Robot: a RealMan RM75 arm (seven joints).
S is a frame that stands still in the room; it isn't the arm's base.
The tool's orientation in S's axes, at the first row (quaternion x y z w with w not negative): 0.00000 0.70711 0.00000 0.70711
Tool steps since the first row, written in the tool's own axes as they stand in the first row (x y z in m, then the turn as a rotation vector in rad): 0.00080 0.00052 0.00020 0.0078 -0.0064 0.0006; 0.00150 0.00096 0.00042 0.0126 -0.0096 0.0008; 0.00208 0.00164 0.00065 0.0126 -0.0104 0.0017; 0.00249 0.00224 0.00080 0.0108 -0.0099 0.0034; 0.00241 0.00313 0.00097 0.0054 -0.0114 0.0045; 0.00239 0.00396 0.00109 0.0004 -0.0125 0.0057; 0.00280 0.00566 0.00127 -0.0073 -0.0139 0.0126; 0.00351 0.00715 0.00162 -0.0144 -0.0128 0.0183; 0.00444 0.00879 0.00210 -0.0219 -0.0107 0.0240; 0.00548 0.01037 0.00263 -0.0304 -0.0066 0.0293; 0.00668 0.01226 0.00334 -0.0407 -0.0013 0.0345; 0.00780 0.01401 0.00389 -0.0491 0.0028 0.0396; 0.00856 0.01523 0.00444 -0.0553 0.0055 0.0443
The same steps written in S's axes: 0.00020 0.00052 -0.00080 0.0006 -0.0064 -0.0078; 0.00042 0.00096 -0.00150 0.0008 -0.0096 -0.0126; 0.00065 0.00164 -0.00208 0.0017 -0.0104 -0.0126; 0.00080 0.00224 -0.00249 0.0034 -0.0099 -0.0108; 0.00097 0.00313 -0.00241 0.0045 -0.0114 -0.0054; 0.00109 0.00396 -0.00239 0.0057 -0.0125 -0.0004; 0.00127 0.00566 -0.00280 0.0126 -0.0139 0.0073; 0.00162 0.00715 -0.00351 0.0183 -0.0128 0.0144; 0.00210 0.00879 -0.00444 0.0240 -0.0107 0.0219; 0.00263 0.01037 -0.00548 0.0293 -0.0066 0.0304; 0.00334 0.01226 -0.00668 0.0345 -0.0013 0.0407; 0.00389 0.01401 -0.00780 0.0396 0.0028 0.0491; 0.00444 0.01523 -0.00856 0.0443 0.0055 0.0553
